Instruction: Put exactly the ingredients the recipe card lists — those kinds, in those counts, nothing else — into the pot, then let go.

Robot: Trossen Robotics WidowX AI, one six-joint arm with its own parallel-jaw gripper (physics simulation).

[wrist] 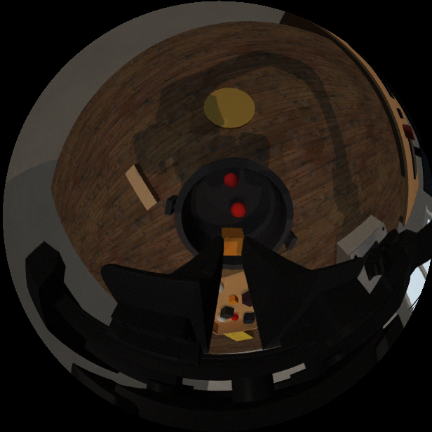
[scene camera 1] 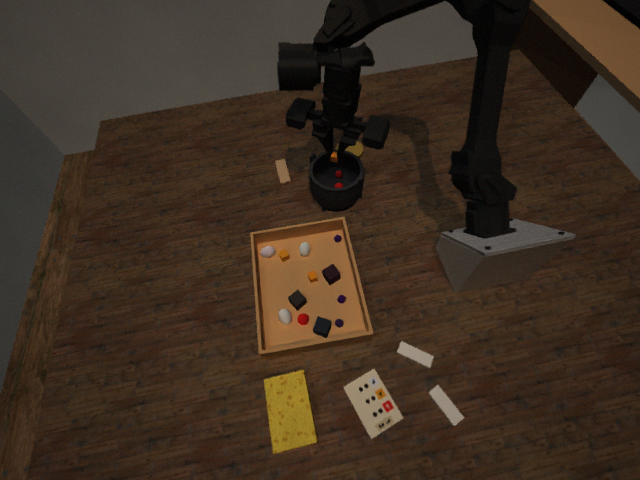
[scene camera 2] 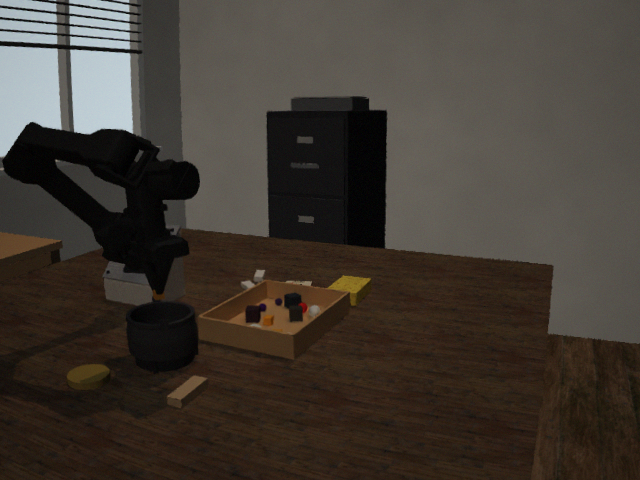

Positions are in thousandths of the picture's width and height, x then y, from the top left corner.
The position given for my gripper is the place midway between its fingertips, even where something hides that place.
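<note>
I see a black pot (scene camera 2: 254,699), (wrist: 469,480), (scene camera 1: 504,357). There is a tan block (scene camera 2: 280,830), (wrist: 321,418) as well, and with it I see a yellow disc (scene camera 2: 143,784), (wrist: 531,251). A wooden tray (scene camera 1: 429,586) is in the scene too. And I see my gripper (scene camera 2: 248,611).
</note>
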